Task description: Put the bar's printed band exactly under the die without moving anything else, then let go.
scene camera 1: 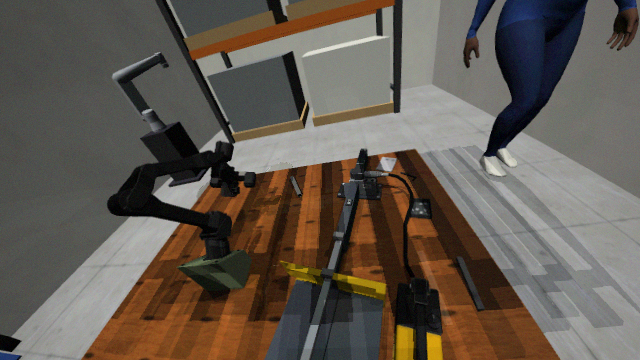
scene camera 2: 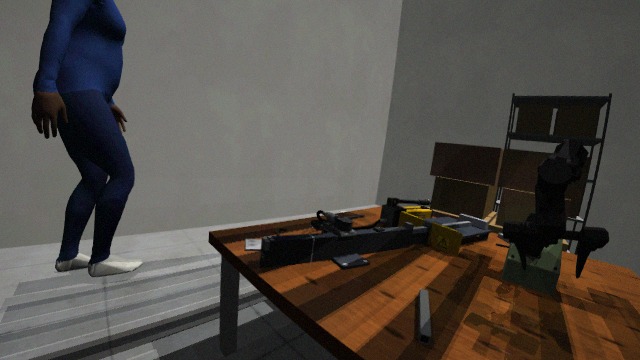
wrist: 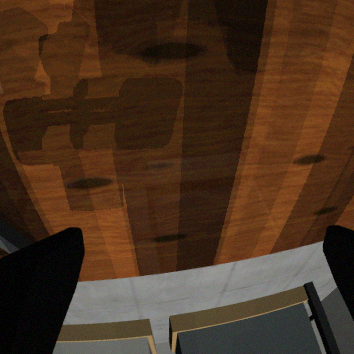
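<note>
A short grey bar lies flat on the wooden table; no printed band can be made out on it. A long dark rail runs from a black clamp-like head through a yellow guard; a thin pale line crosses its side in scene camera 2. Which part is the die cannot be told. My gripper is open and empty, raised above the table. It is left of the short bar in scene camera 1 and right of it in scene camera 2.
The yellow guard stands across the rail. A black cable leads to a yellow-and-black unit. A small dark plate and another grey strip lie on the table. A person stands beyond.
</note>
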